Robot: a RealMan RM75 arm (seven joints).
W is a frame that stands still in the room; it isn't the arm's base.
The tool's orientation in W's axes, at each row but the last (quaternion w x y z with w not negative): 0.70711, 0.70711, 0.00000, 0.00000; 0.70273, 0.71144, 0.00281, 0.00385; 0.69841, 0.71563, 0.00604, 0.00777; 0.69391, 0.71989, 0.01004, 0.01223; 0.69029, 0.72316, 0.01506, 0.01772; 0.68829, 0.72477, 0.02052, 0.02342; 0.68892, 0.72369, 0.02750, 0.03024; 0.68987, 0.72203, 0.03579, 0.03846; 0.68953, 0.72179, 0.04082, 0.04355; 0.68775, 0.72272, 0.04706, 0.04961
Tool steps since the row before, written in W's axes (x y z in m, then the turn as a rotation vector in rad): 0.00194, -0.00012, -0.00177, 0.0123, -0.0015, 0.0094; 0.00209, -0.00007, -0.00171, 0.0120, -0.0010, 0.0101; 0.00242, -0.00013, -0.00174, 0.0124, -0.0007, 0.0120; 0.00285, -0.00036, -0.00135, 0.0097, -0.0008, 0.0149; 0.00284, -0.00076, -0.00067, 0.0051, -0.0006, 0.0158; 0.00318, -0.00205, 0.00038, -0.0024, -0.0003, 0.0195; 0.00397, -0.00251, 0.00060, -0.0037, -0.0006, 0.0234; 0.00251, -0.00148, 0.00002, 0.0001, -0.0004, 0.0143; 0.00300, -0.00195, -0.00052, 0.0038, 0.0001, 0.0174; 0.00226, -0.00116, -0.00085, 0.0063, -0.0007, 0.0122
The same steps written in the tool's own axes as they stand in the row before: 0.00194, -0.00177, 0.00012, 0.0123, 0.0094, 0.0015; 0.00209, -0.00171, 0.00011, 0.0120, 0.0101, 0.0010; 0.00241, -0.00174, 0.00022, 0.0124, 0.0120, 0.0007; 0.00283, -0.00134, 0.00050, 0.0097, 0.0149, 0.0006; 0.00280, -0.00064, 0.00092, 0.0051, 0.0158, 0.0001; 0.00305, 0.00048, 0.00222, -0.0023, 0.0195, -0.0009; 0.00376, 0.00072, 0.00279, -0.0036, 0.0234, -0.0009; 0.00234, 0.00008, 0.00173, 0.0001, 0.0143, -0.0002; 0.00274, -0.00043, 0.00232, 0.0039, 0.0174, -0.0004; 0.00207, -0.00079, 0.00150, 0.0062, 0.0122, 0.0010
